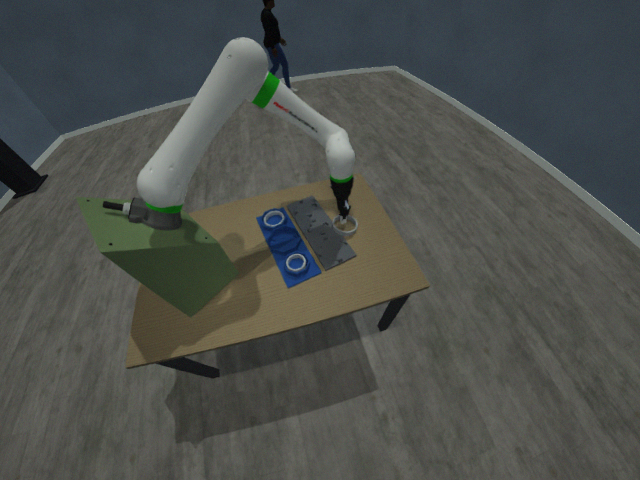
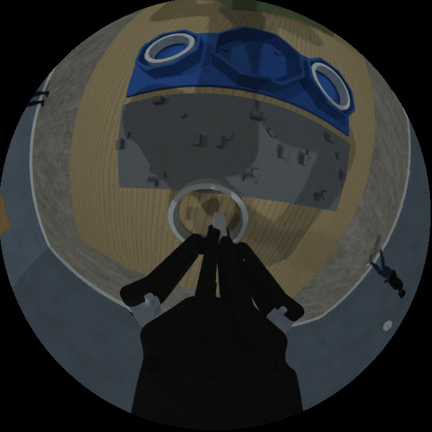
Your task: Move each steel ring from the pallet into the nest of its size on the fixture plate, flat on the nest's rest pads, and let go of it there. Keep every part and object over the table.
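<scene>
A large steel ring lies flat on the wooden table, touching the far-right edge of the grey fixture plate. My gripper is shut on nothing, with its fingertips low inside the ring's opening, close to its near rim. The blue pallet lies beside the plate. A smaller ring sits in one end pocket and another small ring in the other. The pallet's middle pocket is empty. The plate's nests hold no ring.
The green robot pedestal stands on the table's left part. The table's right edge is close behind the large ring. A person walks on the floor far behind.
</scene>
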